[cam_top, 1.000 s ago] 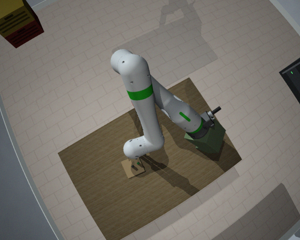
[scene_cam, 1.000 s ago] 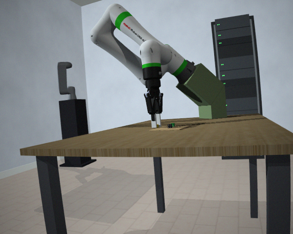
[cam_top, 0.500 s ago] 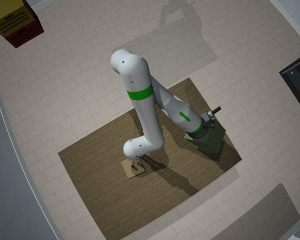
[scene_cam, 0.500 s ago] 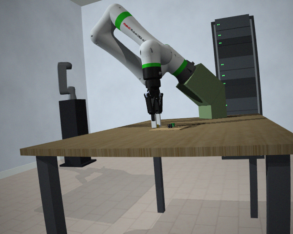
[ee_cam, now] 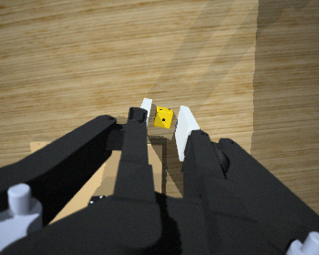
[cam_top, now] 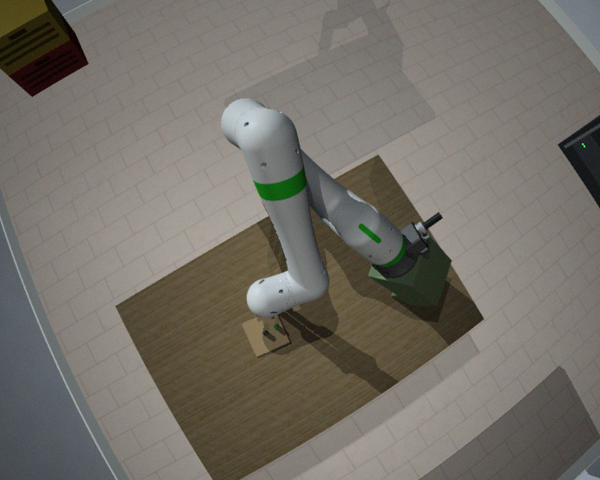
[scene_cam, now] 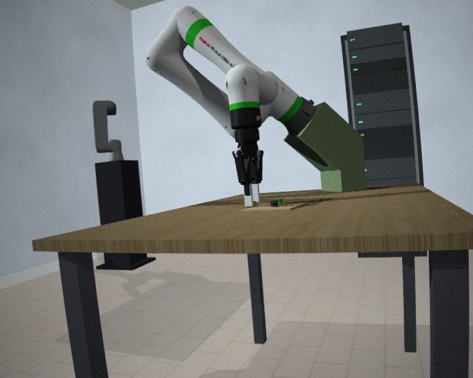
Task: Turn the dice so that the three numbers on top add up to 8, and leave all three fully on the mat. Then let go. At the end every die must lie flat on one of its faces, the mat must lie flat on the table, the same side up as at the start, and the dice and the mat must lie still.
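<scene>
The black die lies 90 mm ahead of my hand, 90 mm to the left of it and 20 mm below it. From my hand the other things lie so: tan mat: 90 mm ahead, 90 mm to the left, 30 mm below; then yellow die: 30 mm below; then green die: 40 mm ahead, 90 mm to the left, 20 mm below.
</scene>
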